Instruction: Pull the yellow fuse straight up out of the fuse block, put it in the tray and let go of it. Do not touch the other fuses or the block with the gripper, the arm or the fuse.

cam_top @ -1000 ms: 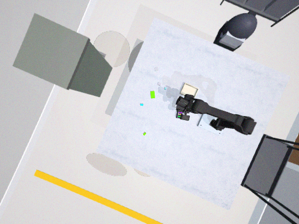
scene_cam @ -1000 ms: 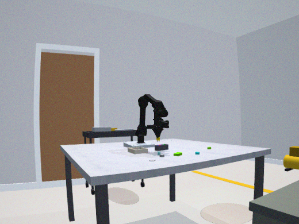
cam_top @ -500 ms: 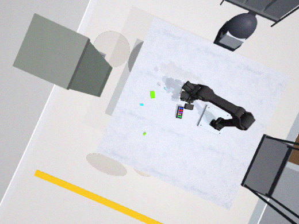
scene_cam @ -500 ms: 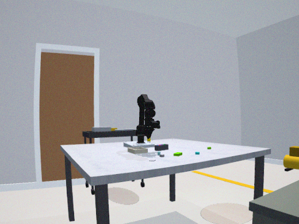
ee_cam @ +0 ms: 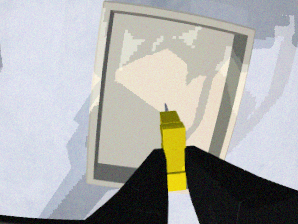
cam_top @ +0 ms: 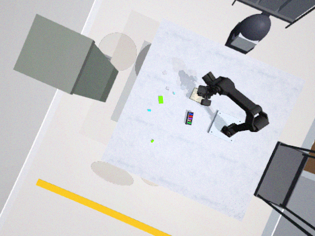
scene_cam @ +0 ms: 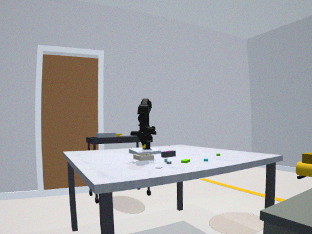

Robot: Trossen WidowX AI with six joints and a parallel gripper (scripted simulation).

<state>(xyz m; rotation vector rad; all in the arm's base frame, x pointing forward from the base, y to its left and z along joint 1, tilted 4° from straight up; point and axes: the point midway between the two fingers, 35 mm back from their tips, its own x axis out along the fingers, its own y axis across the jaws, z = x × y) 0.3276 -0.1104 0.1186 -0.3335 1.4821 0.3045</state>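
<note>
Now: gripper tip 1 cm above the yellow fuse. Round my gripper tip: red fuse 3 cm behind, 18 cm to the left, 7 cm below; then blue fuse 2 cm behind, 16 cm to the left, 7 cm below; then beige tray 9 cm below.
</note>
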